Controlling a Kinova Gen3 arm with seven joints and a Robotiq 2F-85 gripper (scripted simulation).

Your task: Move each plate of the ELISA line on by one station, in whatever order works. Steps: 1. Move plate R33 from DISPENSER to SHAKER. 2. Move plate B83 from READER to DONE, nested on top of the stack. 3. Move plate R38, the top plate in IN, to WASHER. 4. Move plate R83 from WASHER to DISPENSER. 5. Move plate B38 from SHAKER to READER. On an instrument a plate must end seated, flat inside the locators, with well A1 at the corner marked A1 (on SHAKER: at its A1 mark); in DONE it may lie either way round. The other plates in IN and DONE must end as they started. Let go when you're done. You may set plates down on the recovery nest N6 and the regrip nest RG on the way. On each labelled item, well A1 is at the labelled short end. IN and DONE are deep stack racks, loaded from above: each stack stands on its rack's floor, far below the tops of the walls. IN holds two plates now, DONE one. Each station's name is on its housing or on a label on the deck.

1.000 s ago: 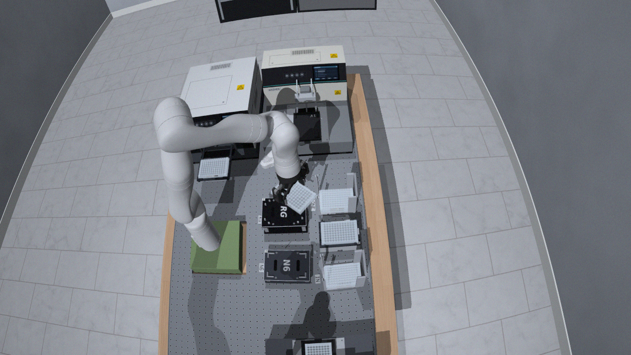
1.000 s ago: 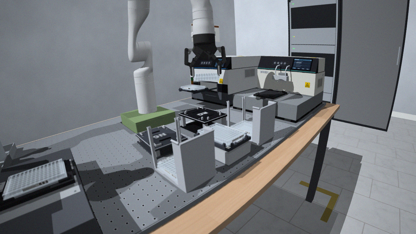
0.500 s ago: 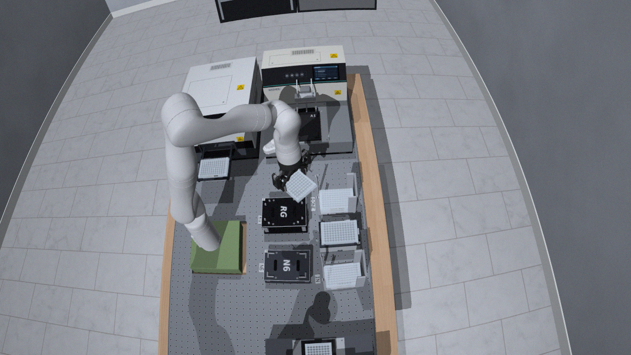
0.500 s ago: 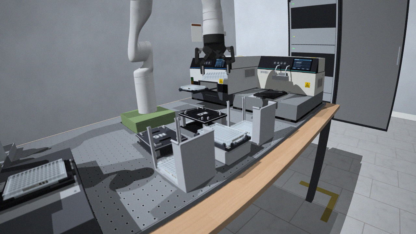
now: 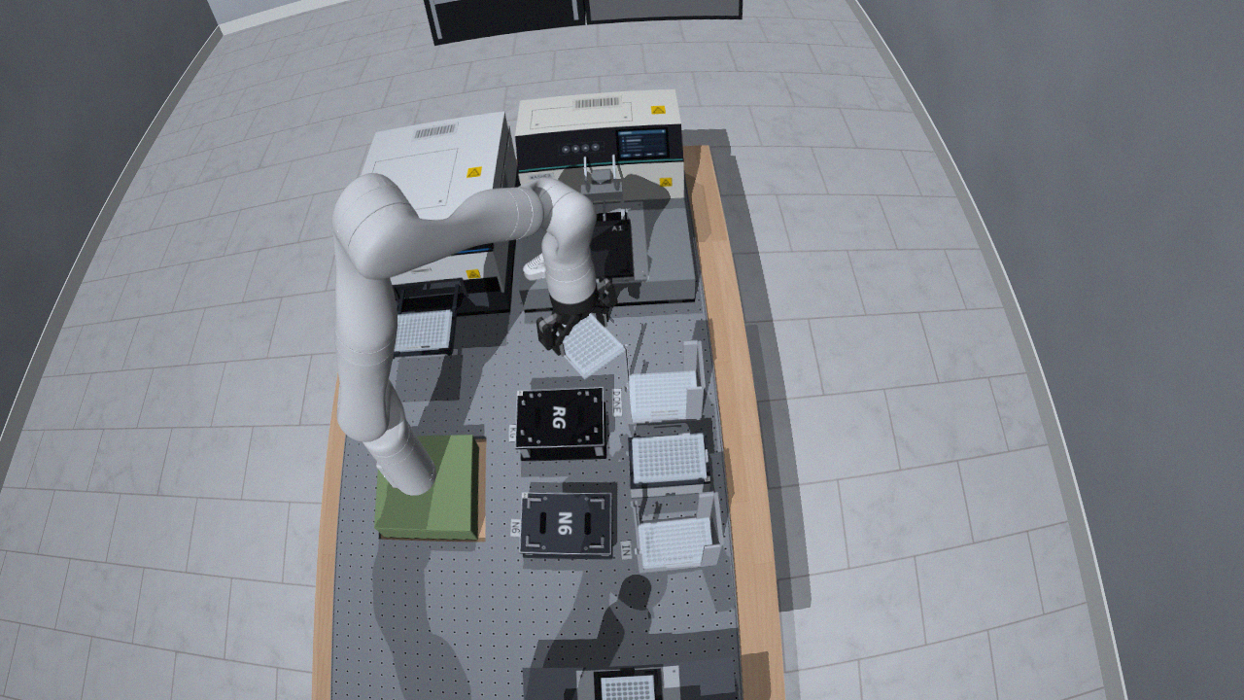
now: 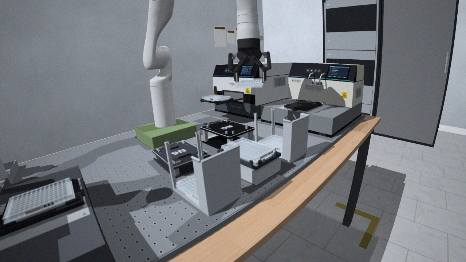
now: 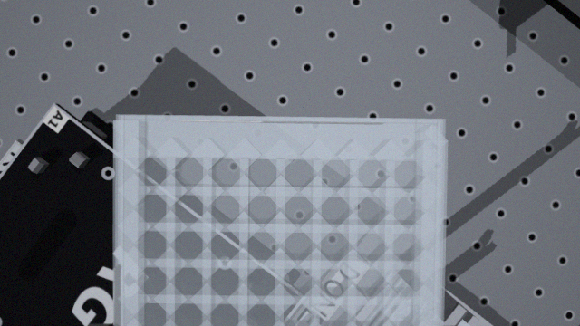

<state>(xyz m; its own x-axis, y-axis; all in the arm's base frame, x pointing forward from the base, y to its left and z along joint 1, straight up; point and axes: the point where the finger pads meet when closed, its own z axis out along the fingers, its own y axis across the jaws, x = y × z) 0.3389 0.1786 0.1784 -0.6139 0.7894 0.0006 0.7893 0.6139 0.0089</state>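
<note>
My gripper is now 30 cm to the right of the washer nest, 13 cm above it and 3 cm short of it. The rest, counted from my hand: RG nest (16 cm below, 7 cm to the right, 6 cm behind); then plate R38 (1 cm below); then plate B83 (19 cm below, 14 cm ahead, 1 cm to the right).
</note>
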